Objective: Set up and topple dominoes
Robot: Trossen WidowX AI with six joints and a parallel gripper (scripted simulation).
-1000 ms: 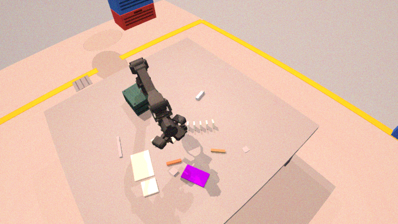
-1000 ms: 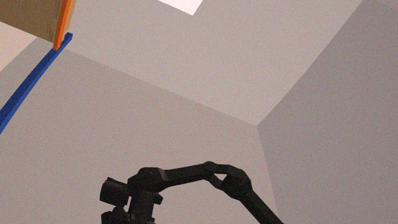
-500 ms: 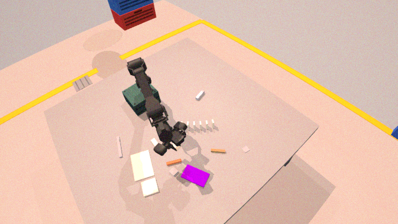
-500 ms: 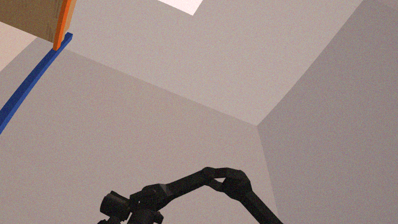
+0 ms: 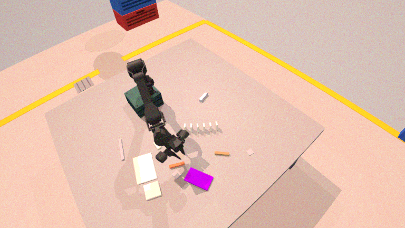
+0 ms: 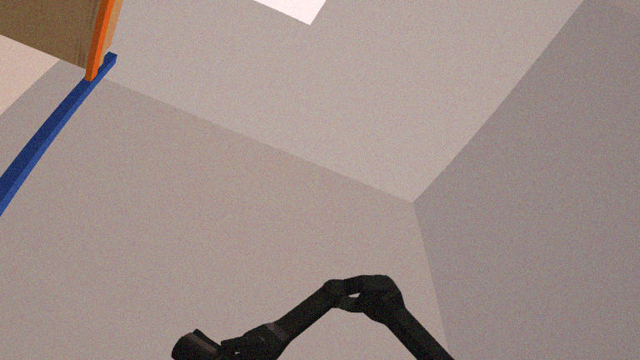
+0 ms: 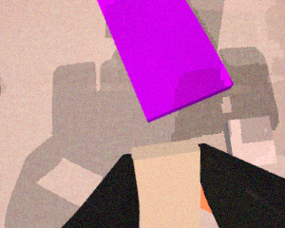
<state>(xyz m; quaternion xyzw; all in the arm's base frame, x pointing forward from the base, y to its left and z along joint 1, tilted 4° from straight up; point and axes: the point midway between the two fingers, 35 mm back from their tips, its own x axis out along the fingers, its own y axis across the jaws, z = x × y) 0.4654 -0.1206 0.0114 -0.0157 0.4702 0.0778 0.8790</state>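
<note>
My gripper tip is now 10 cm short of the magenta card and 8 cm above it. Round my gripper tip: thin pale bar 31 cm behind, 21 cm to the right, 8 cm below.
</note>
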